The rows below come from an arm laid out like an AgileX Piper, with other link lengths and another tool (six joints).
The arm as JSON. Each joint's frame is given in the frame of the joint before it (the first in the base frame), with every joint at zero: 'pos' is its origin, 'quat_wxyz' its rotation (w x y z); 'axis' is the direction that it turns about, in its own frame. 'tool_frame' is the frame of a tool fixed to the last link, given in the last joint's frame.
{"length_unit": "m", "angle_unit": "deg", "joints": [
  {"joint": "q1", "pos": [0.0, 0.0, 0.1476], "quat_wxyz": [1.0, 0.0, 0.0, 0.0], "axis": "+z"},
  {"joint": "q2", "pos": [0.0, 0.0, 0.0], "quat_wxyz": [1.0, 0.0, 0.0, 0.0], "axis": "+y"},
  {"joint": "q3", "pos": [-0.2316, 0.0, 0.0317], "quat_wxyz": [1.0, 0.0, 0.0, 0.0], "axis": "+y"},
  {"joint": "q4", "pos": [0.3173, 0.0, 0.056], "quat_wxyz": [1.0, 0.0, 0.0, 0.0], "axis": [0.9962, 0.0, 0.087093]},
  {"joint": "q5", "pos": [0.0, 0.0, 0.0], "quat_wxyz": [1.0, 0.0, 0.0, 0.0], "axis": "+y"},
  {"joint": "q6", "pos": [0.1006, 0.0, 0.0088], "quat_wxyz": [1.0, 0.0, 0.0, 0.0], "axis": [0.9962, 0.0, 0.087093]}
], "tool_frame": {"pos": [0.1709, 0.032, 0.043], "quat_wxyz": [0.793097, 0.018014, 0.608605, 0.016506]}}
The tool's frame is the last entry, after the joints.
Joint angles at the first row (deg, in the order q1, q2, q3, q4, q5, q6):
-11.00 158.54 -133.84 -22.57 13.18 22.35
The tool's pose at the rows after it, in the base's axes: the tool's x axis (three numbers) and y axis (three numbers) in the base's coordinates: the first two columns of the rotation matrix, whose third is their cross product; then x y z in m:
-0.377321 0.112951 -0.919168 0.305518 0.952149 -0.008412 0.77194 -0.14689 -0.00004
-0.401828 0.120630 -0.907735 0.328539 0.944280 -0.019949 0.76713 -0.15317 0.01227
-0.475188 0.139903 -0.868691 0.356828 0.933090 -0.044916 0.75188 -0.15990 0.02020
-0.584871 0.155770 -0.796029 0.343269 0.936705 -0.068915 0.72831 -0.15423 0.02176
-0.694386 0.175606 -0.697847 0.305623 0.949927 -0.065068 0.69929 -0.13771 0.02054
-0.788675 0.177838 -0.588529 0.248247 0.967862 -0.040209 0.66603 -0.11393 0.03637
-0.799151 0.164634 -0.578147 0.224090 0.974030 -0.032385 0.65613 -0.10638 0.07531
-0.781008 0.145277 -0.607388 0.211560 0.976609 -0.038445 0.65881 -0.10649 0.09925
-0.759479 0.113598 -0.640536 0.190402 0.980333 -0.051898 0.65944 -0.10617 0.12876
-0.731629 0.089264 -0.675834 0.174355 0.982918 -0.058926 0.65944 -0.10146 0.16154
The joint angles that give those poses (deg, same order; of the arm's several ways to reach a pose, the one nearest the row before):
-11.00 157.74 -133.85 -22.57 15.64 22.34
-11.00 155.67 -133.84 -22.40 19.65 22.17
-11.00 152.69 -133.90 -20.17 27.85 19.59
-11.00 149.88 -134.64 -14.73 38.39 12.89
-11.00 147.65 -135.79 -9.11 49.56 6.70
-11.00 145.13 -138.48 -4.01 62.45 1.09
-11.00 143.01 -142.26 -2.69 68.98 -0.86
-11.00 141.47 -143.13 -2.69 69.27 -1.78
-11.00 138.94 -143.24 -2.75 69.39 -3.32
-10.66 136.08 -143.25 -2.69 69.50 -4.18

